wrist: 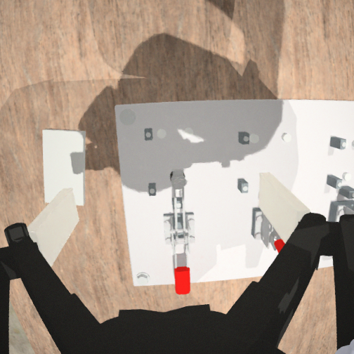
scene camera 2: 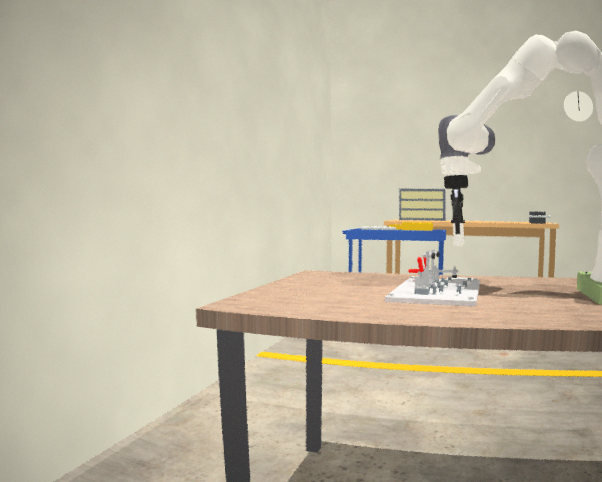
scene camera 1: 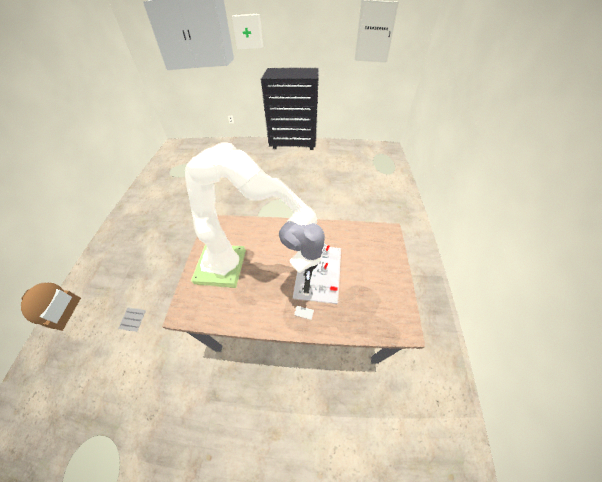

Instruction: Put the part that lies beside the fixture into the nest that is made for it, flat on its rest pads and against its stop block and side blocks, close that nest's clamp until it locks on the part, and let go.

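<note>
The part, a pale flat rectangle (scene camera 1: 304, 312) (wrist: 62, 155), lies on the table beside the short edge of the white fixture plate (scene camera 1: 335, 261) (scene camera 2: 429, 300) (wrist: 215, 200). My gripper (scene camera 1: 307, 291) (scene camera 2: 458, 241) (wrist: 166, 197) is open and empty, high above the plate's end. In the wrist view its left finger overlaps the part's lower end. The clamp nearest the part (wrist: 178, 227) has its arm stretched low over the plate and its red handle (scene camera 1: 333, 288) (wrist: 182, 280) lying outward. Small dark blocks (wrist: 148, 134) (wrist: 243, 137) stand on the plate around that clamp's tip.
A second clamp (wrist: 257, 224) is partly hidden by my right finger. Its red handle (scene camera 1: 325, 266) (wrist: 280, 246) shows, with another red handle (scene camera 1: 327, 248) farther along. Upright clamp arms (scene camera 2: 433, 255) rise above the plate. The wooden table (scene camera 1: 371, 301) (scene camera 2: 311, 301) carries everything. The green robot base (scene camera 1: 216, 282) stands on its left side.
</note>
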